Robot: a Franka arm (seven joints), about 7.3 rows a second.
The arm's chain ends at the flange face. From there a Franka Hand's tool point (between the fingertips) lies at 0.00 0.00 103.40 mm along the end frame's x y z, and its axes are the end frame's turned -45 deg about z.
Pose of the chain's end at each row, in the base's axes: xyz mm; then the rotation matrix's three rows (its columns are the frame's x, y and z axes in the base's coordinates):
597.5, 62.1, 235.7; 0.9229, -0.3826, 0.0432; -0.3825, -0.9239, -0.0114; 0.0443, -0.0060, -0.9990
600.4, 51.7, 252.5; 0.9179, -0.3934, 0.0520; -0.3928, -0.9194, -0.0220; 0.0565, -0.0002, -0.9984
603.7, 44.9, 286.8; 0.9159, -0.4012, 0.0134; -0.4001, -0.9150, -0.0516; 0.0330, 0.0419, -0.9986
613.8, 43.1, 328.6; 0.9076, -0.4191, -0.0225; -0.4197, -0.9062, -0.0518; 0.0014, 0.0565, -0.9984
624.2, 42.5, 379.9; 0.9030, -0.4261, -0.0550; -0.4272, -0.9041, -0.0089; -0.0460, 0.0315, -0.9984
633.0, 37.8, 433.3; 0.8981, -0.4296, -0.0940; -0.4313, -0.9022, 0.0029; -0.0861, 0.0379, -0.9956
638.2, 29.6, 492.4; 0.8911, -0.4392, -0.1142; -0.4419, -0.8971, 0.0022; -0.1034, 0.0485, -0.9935
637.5, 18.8, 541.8; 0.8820, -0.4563, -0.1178; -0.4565, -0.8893, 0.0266; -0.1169, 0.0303, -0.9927
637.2, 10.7, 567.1; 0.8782, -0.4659, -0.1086; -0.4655, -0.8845, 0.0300; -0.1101, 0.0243, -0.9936
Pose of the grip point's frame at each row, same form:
602.0, 60.9, 132.4; 0.9231, 0.3820, 0.0432; 0.3828, -0.9238, -0.0114; 0.0356, 0.0271, -0.9990
605.8, 49.4, 149.3; 0.9272, 0.3709, 0.0520; 0.3724, -0.9279, -0.0220; 0.0401, 0.0398, -0.9984
605.1, 39.6, 183.5; 0.9313, 0.3639, 0.0134; 0.3641, -0.9299, -0.0516; -0.0063, 0.0530, -0.9986
611.5, 37.7, 225.4; 0.9381, 0.3454, -0.0225; 0.3440, -0.9376, -0.0518; -0.0390, 0.0409, -0.9984
618.5, 41.6, 276.7; 0.9398, 0.3372, -0.0550; 0.3372, -0.9414, -0.0089; -0.0548, -0.0103, -0.9984
623.3, 38.1, 330.4; 0.9388, 0.3313, -0.0940; 0.3330, -0.9429, 0.0029; -0.0877, -0.0341, -0.9956
626.4, 29.8, 389.7; 0.9407, 0.3195, -0.1142; 0.3219, -0.9468, 0.0022; -0.1074, -0.0388, -0.9935
625.3, 21.6, 439.2; 0.9463, 0.3010, -0.1178; 0.3060, -0.9516, 0.0266; -0.1041, -0.0612, -0.9927
626.0, 13.8, 464.4; 0.9504, 0.2915, -0.1086; 0.2963, -0.9546, 0.0300; -0.0950, -0.0607, -0.9936

